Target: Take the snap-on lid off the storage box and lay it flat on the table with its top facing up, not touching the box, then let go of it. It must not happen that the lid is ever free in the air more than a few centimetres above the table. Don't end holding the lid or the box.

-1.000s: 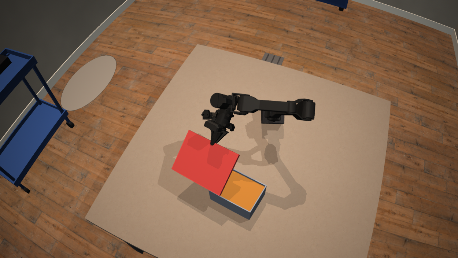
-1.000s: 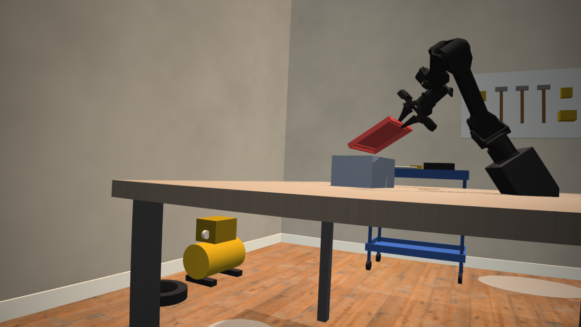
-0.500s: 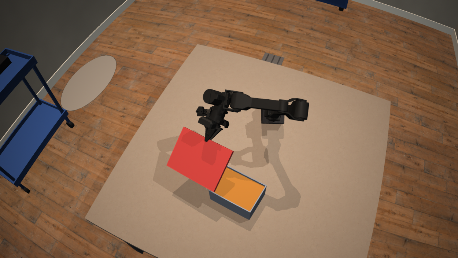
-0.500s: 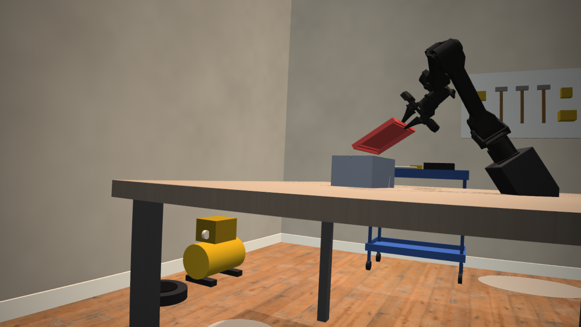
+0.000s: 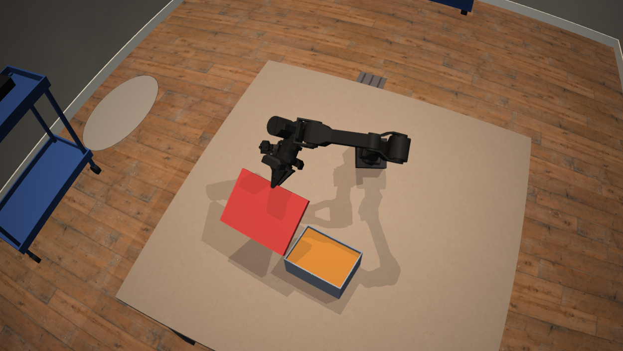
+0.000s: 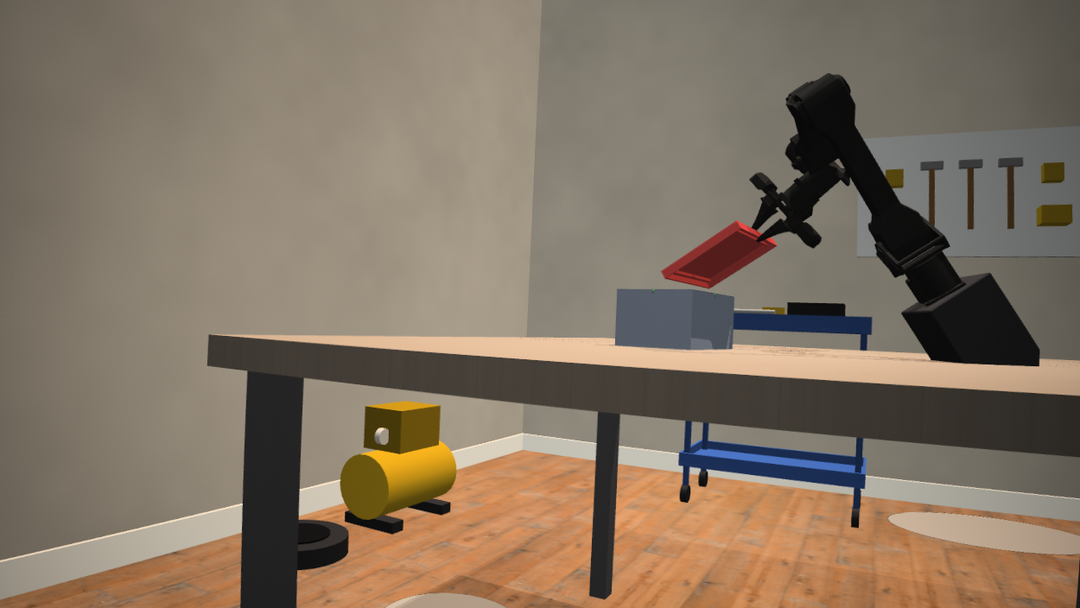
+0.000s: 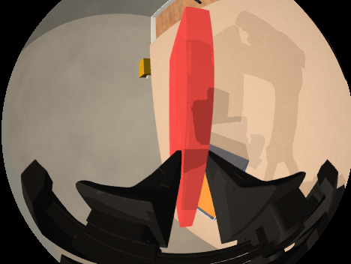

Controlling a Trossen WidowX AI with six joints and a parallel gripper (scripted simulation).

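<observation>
My hand is 10 cm short of the red lid, 6 cm above it and 1 cm to the left of it. Also, from my hand: storage box 20 cm to the left, 20 cm below, 12 cm ahead.
</observation>
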